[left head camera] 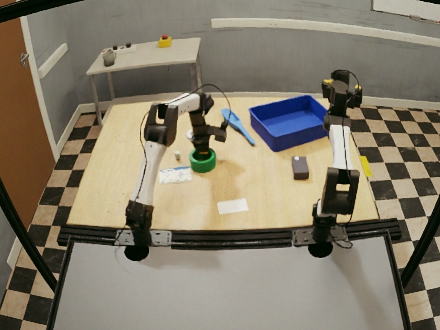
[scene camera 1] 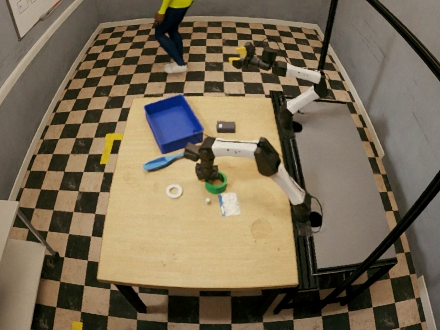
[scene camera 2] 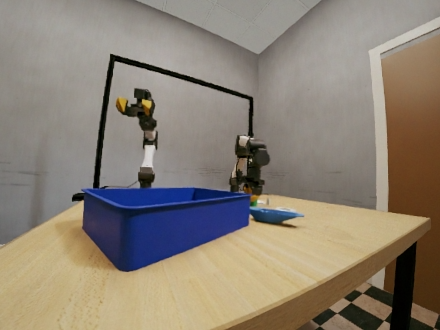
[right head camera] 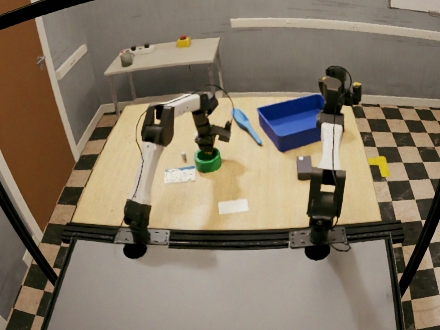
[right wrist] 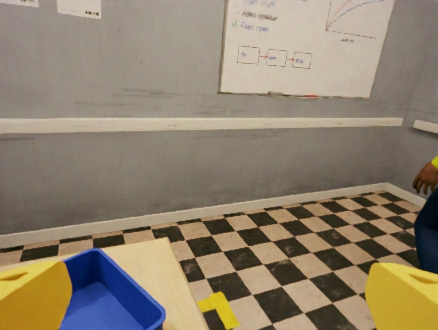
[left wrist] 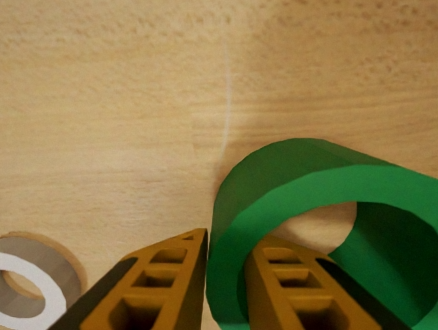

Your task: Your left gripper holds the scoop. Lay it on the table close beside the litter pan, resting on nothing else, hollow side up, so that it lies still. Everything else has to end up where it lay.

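Places are measured from the left arm's base along level axes (x ahead, y left, z up), in metres.
Pixels of known places: left gripper, fingertip midpoint: [left head camera: 205, 152] [scene camera 1: 206, 181] [scene camera 2: 250, 201] [right head camera: 210, 152] [left wrist: 224, 236]; right gripper, fingertip midpoint: [scene camera 1: 232, 54] [scene camera 2: 130, 99] [right wrist: 217, 275]; left arm's base at its link origin: [left head camera: 143, 239] [scene camera 1: 301, 217] [right head camera: 142, 238]; right arm's base at its link origin: [left head camera: 319, 236] [scene camera 1: 286, 126] [right head camera: 318, 238].
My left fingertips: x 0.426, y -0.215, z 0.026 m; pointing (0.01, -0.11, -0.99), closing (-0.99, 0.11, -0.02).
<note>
Ahead of a thing's pixels: the offset from my left fingertips to its top centre.
The blue scoop {dx +0.180, dy -0.139, dz +0.010 m} [left head camera: 245, 132] [right head camera: 245, 122] [scene camera 1: 162, 162] [scene camera 2: 272, 215] lies hollow side up on the table, left of the blue litter pan {dx +0.172, dy -0.385, dz +0.059 m} [left head camera: 300, 136] [right head camera: 300, 140] [scene camera 1: 172, 125] [scene camera 2: 175, 230] [right wrist: 110, 300] in the head views, with a narrow gap between them. The scoop is out of both grippers. My left gripper [left wrist: 224, 236] [scene camera 2: 253, 192] points down at the green ring {dx -0.042, dy +0.009, dz +0.024 m} [left head camera: 203, 166] [right head camera: 208, 165] [scene camera 1: 216, 189] [left wrist: 300, 195]; its fingers are shut on the ring's wall, one inside, one outside. My right gripper [scene camera 2: 134, 106] [right wrist: 217, 275] is open and empty, raised high.
A white ring {dx +0.151, dy +0.043, dz -0.010 m} [scene camera 1: 174, 191] [left wrist: 55, 295], a small pale block {dx +0.000, dy +0.110, dz +0.008 m} [left head camera: 177, 155] [scene camera 1: 208, 201] and a printed card {dx -0.099, dy +0.116, dz -0.023 m} [left head camera: 175, 175] [scene camera 1: 230, 204] lie near the green ring. A dark box {dx -0.116, dy -0.361, dz +0.017 m} [left head camera: 300, 168] [scene camera 1: 225, 126] and a white card {dx -0.281, dy -0.093, dz -0.023 m} [left head camera: 232, 206] [right head camera: 233, 206] lie on the table. A person [scene camera 1: 172, 35] stands beyond.
</note>
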